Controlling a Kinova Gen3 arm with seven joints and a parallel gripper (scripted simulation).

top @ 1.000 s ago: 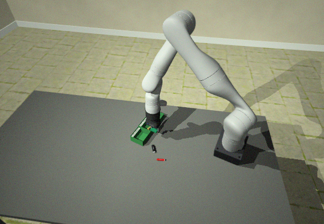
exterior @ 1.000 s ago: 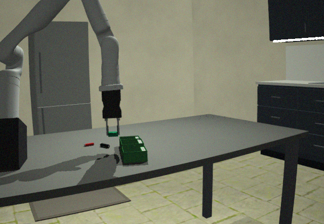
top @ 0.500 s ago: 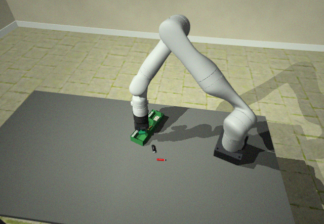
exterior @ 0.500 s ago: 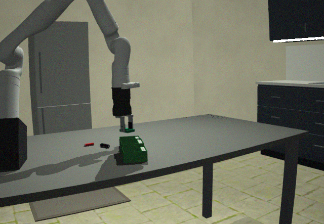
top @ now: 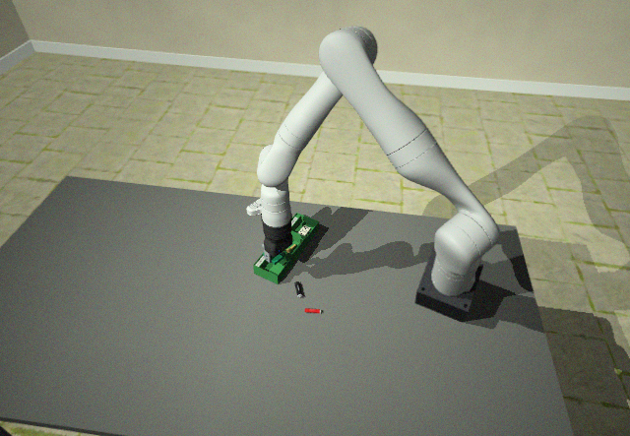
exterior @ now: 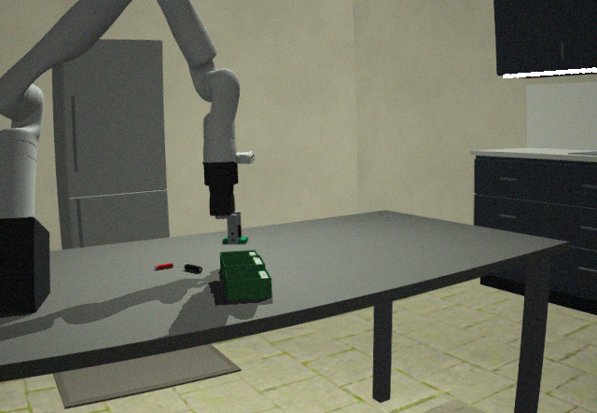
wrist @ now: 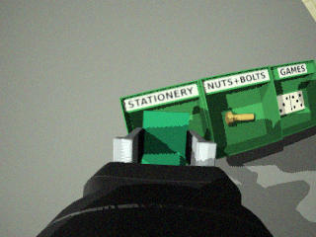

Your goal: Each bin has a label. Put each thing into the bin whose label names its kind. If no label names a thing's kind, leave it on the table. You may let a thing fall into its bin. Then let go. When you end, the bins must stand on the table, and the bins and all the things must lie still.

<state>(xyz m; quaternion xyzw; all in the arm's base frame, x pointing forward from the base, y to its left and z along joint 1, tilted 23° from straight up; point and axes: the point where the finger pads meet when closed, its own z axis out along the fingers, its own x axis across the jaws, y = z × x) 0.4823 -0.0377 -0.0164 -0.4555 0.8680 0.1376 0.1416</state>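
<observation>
The green three-compartment bin lies 9 cm to the right of my hand, 6 cm below it and 2 cm behind it. From my hand the other things lie so: green block 1 cm below; black battery 8 cm below, 8 cm behind, 6 cm to the left; brass bolt 8 cm to the right, 7 cm below, 3 cm behind.
</observation>
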